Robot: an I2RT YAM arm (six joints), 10 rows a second.
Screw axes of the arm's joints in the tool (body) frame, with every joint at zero. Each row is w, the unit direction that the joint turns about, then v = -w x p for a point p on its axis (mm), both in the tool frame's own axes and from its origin. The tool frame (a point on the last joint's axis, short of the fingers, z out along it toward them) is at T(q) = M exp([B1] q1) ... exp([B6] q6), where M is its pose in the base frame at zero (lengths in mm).
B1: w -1 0 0 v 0 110.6 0
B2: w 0 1 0 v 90.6 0 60
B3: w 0 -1 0 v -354.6 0 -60
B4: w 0 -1 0 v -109.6 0 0
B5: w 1 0 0 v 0 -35.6 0
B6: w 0 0 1 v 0 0 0
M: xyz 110.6 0 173.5 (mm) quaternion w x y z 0.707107 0 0.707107 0
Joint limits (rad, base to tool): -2.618..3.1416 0..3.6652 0..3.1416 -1.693..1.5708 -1.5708..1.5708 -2.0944..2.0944
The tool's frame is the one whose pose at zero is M.
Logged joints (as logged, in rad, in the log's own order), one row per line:
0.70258, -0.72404, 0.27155, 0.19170, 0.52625, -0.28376
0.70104, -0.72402, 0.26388, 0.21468, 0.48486, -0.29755
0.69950, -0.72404, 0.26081, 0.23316, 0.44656, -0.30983
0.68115, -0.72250, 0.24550, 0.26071, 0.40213, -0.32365
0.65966, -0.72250, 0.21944, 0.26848, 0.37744, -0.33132
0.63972, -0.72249, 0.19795, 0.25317, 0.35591, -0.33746
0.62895, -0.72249, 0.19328, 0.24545, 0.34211, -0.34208
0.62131, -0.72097, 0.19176, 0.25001, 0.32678, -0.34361
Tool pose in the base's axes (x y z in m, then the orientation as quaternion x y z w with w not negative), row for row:
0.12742, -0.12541, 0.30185, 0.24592, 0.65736, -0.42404, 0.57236
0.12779, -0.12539, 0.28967, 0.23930, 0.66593, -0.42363, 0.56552
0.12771, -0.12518, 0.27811, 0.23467, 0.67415, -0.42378, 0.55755
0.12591, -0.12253, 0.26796, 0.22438, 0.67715, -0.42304, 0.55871
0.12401, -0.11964, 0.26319, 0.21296, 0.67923, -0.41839, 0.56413
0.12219, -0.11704, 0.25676, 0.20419, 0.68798, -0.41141, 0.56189
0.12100, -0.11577, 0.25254, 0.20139, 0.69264, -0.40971, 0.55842
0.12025, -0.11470, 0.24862, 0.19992, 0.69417, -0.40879, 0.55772
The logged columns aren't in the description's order. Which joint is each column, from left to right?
Columns, left to right: q2, q1, q5, q4, q3, q6.
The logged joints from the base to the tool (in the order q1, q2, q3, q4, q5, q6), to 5 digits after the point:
-0.72404, 0.70258, 0.52625, 0.19170, 0.27155, -0.28376
-0.72402, 0.70104, 0.48486, 0.21468, 0.26388, -0.29755
-0.72404, 0.69950, 0.44656, 0.23316, 0.26081, -0.30983
-0.72250, 0.68115, 0.40213, 0.26071, 0.24550, -0.32365
-0.72250, 0.65966, 0.37744, 0.26848, 0.21944, -0.33132
-0.72249, 0.63972, 0.35591, 0.25317, 0.19795, -0.33746
-0.72249, 0.62895, 0.34211, 0.24545, 0.19328, -0.34208
-0.72097, 0.62131, 0.32678, 0.25001, 0.19176, -0.34361

